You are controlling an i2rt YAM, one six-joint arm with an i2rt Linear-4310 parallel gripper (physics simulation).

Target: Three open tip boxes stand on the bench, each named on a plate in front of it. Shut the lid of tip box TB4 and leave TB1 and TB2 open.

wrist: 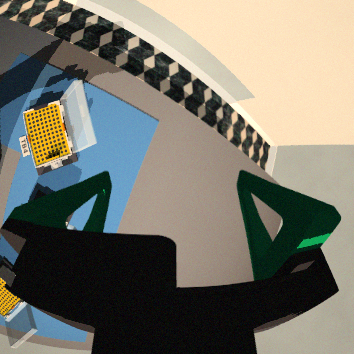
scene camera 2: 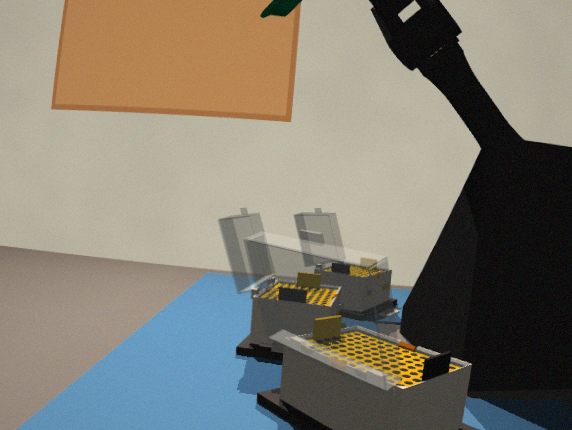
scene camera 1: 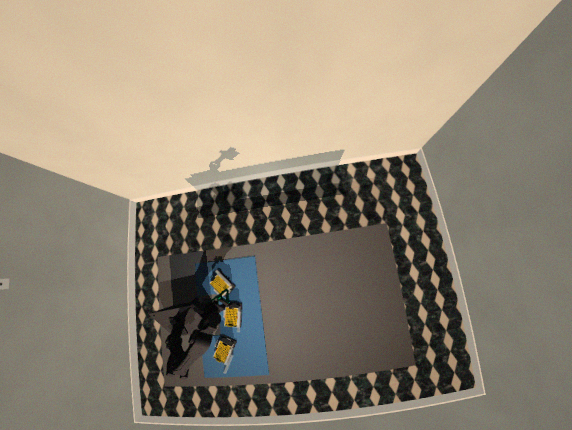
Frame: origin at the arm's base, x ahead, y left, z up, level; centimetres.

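Seen in the pictures: gripper, fingertip midpoint: (wrist: 173,177) (scene camera 1: 222,292); arm's base, link origin: (scene camera 2: 564,258) (scene camera 1: 178,325).
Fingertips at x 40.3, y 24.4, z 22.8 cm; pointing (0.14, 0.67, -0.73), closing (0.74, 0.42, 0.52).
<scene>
Pixels of each thing's top centre, then the offset from my fingertips to it. Level surfaces: height alone.
- Tip box TB4, top centre: (scene camera 2: 378,334) (wrist: 44,131) (scene camera 1: 218,285) dx -14.9, dy +0.5, dz -27.7 cm
- far box, top centre: (scene camera 2: 355,260) (scene camera 1: 221,353) dx -13.5, dy -42.0, dz -27.7 cm
- blue mat, surface height: dz -35.2 cm
- grey-brown bench, surface height: dz -35.5 cm
Tip box TB4 (scene camera 1: 220,285) (scene camera 2: 365,395) (wrist: 46,135) has a grey body and yellow rack. Its nameplate (wrist: 23,146) reads TB4 in the wrist view. Its clear lid (scene camera 2: 325,250) (wrist: 81,117) stands open on the side away from the arm's base. The middle box (scene camera 1: 231,317) (scene camera 2: 292,320) and the far box (scene camera 1: 223,351) (scene camera 2: 357,292) (wrist: 7,297) also have open lids; which is TB1 or TB2 I cannot tell. My green gripper (scene camera 1: 222,295) (wrist: 173,177) is open and empty, high above the boxes. A finger (scene camera 2: 281,6) shows in scene camera 2. The gripper mostly hides the middle box in the wrist view.
The boxes stand on a blue mat (scene camera 1: 255,345) (scene camera 2: 150,370) (wrist: 135,135) on the grey-brown bench (scene camera 1: 330,300). The black arm (scene camera 1: 185,335) (scene camera 2: 480,100) rises beside them from its base. An orange board (scene camera 2: 175,60) hangs on the wall.
</scene>
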